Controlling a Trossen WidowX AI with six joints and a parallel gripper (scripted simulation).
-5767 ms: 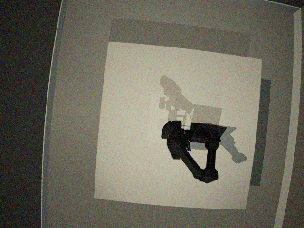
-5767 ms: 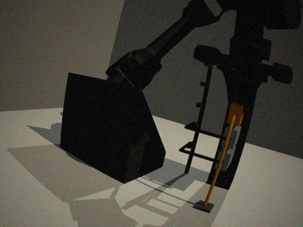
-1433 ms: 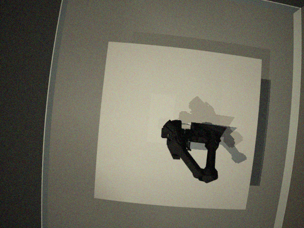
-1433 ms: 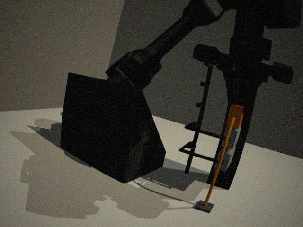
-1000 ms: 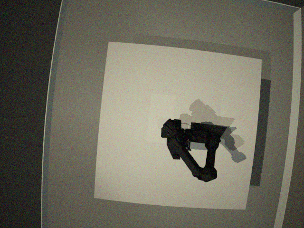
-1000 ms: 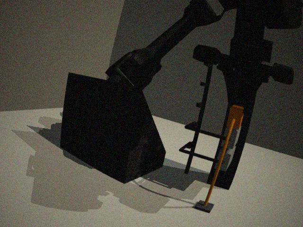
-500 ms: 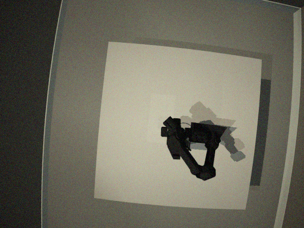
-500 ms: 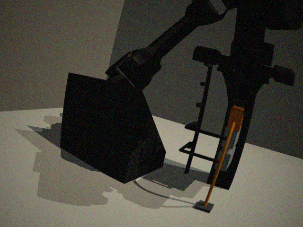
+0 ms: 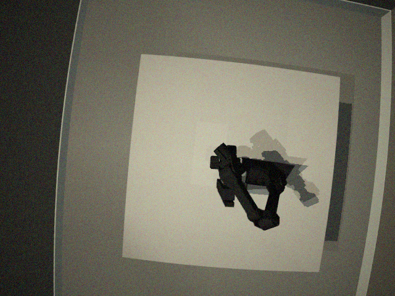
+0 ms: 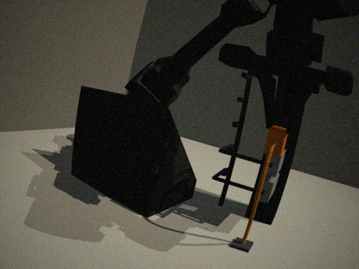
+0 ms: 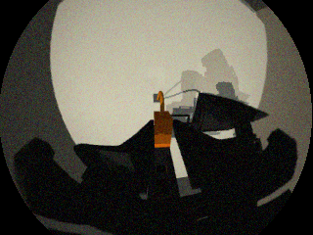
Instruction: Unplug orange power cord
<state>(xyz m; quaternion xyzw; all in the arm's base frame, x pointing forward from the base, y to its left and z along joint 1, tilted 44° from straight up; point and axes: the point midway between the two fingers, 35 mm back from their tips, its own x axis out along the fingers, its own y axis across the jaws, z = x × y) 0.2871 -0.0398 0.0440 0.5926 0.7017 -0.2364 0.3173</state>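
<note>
The orange plug lies 10 mm behind my gripper tip and 40 mm to the left of it.
</note>
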